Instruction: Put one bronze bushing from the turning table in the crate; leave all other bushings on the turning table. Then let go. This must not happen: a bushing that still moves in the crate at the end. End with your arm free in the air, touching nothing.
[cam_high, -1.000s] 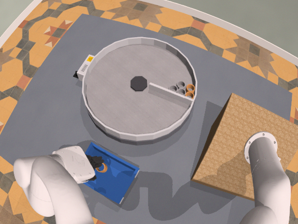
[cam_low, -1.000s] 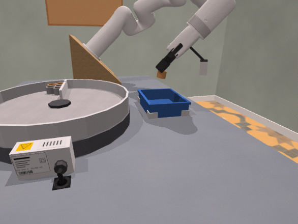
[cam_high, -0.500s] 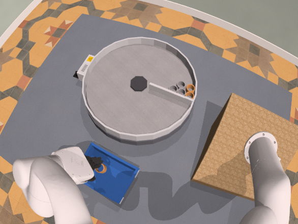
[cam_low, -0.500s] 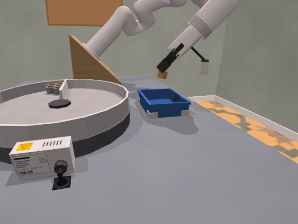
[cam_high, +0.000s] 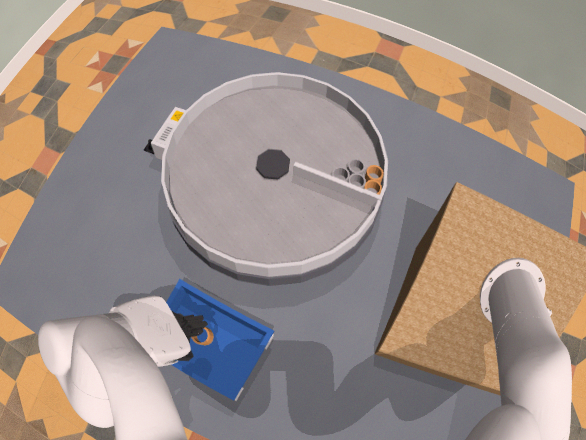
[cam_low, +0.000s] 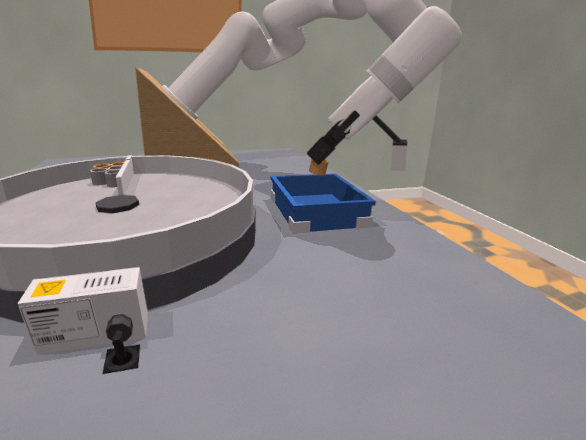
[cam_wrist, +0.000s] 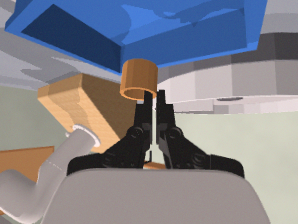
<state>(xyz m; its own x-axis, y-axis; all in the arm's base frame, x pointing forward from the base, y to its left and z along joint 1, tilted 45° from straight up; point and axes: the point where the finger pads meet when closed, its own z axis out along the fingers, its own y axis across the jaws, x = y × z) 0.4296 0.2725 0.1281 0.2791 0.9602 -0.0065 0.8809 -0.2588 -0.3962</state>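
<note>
My hand is 100 mm above the blue crate and 10 mm past it. From my hand the other things lie so: grey turning table: 340 mm to the right, 70 mm below, 60 mm ahead.
</note>
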